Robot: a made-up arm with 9 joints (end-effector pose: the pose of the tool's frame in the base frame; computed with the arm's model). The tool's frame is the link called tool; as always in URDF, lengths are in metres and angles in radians.
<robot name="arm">
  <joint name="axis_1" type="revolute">
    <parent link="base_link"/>
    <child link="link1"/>
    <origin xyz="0 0 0.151" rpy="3.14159 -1.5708 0"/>
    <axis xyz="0 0 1"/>
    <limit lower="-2.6" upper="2.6" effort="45" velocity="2.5"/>
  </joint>
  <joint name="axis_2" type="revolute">
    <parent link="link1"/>
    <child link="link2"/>
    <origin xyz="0.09 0.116 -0.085" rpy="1.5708 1.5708 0"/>
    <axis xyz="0 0 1"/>
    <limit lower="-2.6" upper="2.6" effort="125" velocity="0.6"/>
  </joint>
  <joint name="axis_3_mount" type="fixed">
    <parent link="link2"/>
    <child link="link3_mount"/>
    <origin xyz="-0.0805 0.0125 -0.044"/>
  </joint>
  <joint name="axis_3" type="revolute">
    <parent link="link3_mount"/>
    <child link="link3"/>
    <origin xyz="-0.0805 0.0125 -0.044" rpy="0 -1.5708 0"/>
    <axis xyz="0 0 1"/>
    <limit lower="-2.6" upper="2.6" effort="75" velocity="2.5"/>
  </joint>
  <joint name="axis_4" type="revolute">
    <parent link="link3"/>
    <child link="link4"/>
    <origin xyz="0.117 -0.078 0.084" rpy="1.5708 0 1.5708"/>
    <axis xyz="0 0 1"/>
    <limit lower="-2.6" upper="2.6" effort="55" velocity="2.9"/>
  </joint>
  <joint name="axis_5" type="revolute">
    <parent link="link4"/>
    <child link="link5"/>
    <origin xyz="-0.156 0.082 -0.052" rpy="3.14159 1.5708 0"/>
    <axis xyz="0 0 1"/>
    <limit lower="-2.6" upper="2.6" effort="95" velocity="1.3"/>
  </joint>
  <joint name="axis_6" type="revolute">
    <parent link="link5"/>
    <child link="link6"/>
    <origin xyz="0.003 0.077 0.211" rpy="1.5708 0 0"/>
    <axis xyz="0 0 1"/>
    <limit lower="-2.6" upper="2.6" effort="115" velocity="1.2"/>
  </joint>
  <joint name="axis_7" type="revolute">
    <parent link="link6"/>
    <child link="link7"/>
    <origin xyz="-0.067 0.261 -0.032" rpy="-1.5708 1.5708 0"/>
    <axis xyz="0 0 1"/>
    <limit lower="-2.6" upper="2.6" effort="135" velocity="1.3"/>
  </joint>
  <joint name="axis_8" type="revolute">
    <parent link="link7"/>
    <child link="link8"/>
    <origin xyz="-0.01 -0.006 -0.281" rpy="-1.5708 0 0"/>
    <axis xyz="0 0 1"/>
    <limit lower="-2.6" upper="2.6" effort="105" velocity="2.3"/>
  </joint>
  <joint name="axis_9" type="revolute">
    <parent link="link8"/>
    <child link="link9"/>
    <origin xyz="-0.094 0.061 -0.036" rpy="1.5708 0 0"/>
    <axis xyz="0 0 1"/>
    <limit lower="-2.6" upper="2.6" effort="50" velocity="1.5"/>
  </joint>
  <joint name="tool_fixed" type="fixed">
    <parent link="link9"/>
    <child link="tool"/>
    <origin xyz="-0.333 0.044 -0.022" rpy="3.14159 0 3.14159"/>
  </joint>
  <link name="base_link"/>
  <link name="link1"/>
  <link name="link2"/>
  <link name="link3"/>
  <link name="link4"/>
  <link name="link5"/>
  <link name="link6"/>
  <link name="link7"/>
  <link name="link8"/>
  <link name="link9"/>
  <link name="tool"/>
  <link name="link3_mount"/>
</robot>
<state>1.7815 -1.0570 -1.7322 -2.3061 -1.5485 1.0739 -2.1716 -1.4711 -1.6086</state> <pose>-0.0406 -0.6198 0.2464 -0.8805 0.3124 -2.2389</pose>
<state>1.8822 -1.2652 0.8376 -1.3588 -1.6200 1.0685 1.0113 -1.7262 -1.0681</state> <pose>-0.1531 -0.3291 -0.1153 0.7938 1.8356 2.4126</pose>
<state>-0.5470 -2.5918 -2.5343 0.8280 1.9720 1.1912 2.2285 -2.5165 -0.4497</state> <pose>-0.2893 -0.1172 0.2715 -1.8823 -1.2059 1.0658</pose>
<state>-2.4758 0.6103 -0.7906 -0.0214 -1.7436 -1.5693 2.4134 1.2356 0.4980</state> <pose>0.4451 0.2960 0.9404 -2.3861 -0.3138 -0.6630</pose>
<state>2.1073 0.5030 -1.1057 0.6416 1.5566 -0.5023 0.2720 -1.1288 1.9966</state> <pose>-0.2290 0.2878 0.0983 -0.3869 -0.7342 -2.1824</pose>
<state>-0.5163 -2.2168 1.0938 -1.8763 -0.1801 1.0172 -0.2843 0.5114 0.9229</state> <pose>-0.7083 -0.2730 0.7406 -1.2158 1.7168 -2.0156</pose>
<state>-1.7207 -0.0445 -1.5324 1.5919 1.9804 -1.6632 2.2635 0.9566 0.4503</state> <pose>-0.0768 -0.4026 0.4785 -0.2700 0.5984 -1.1961</pose>
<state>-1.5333 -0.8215 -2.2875 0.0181 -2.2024 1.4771 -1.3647 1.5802 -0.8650</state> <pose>-0.2277 0.6202 0.3438 0.8811 2.2460 -0.5889</pose>
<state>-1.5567 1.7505 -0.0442 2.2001 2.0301 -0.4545 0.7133 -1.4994 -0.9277</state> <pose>-0.2916 0.3226 0.4896 -0.6836 -1.9451 -0.9117</pose>
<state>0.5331 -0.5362 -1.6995 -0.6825 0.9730 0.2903 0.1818 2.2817 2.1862</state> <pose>0.1690 -0.8301 0.1276 -0.4320 0.9998 -2.6739</pose>
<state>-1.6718 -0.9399 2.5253 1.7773 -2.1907 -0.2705 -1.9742 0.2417 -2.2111</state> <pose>-0.2781 0.2022 0.0732 0.3070 1.9400 1.0219</pose>
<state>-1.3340 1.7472 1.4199 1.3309 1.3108 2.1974 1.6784 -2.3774 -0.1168</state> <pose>-0.0434 -0.0052 0.5931 1.0145 -1.6205 1.1537</pose>
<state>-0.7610 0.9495 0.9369 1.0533 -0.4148 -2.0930 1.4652 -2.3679 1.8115</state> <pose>-0.3863 -0.0278 0.5674 0.9244 -1.5463 0.0332</pose>
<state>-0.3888 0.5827 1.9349 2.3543 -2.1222 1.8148 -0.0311 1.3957 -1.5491</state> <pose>0.1184 -0.0047 0.3245 0.6156 0.5451 0.6572</pose>
